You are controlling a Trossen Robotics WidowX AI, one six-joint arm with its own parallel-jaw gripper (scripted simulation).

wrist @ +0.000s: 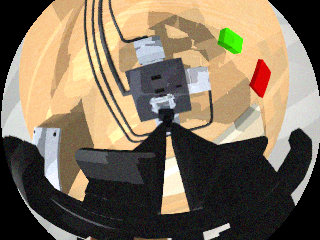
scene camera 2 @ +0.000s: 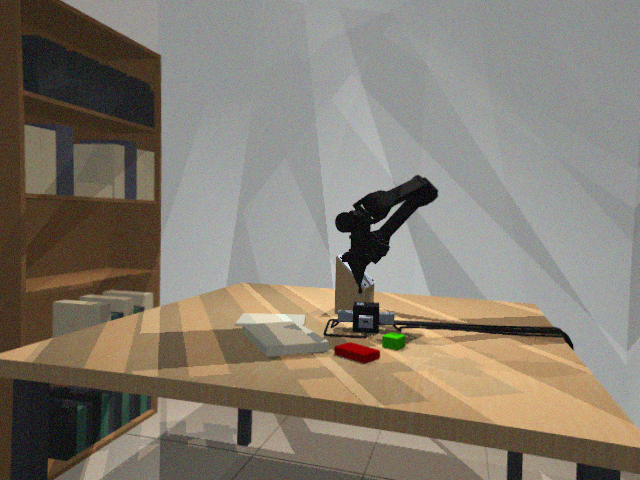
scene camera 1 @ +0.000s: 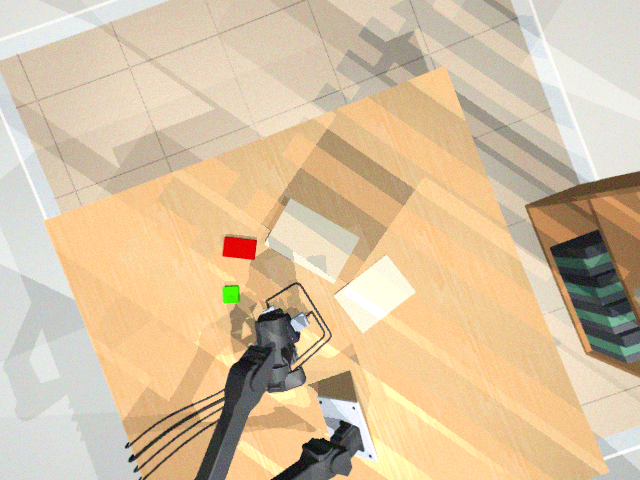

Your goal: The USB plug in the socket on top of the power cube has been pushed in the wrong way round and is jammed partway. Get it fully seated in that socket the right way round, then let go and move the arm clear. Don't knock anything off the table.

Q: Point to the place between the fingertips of the gripper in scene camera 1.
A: At 285, 338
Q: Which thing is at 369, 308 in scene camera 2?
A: A dark grey power cube.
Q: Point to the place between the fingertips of the gripper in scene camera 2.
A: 359, 284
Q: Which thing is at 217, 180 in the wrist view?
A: The gripper.
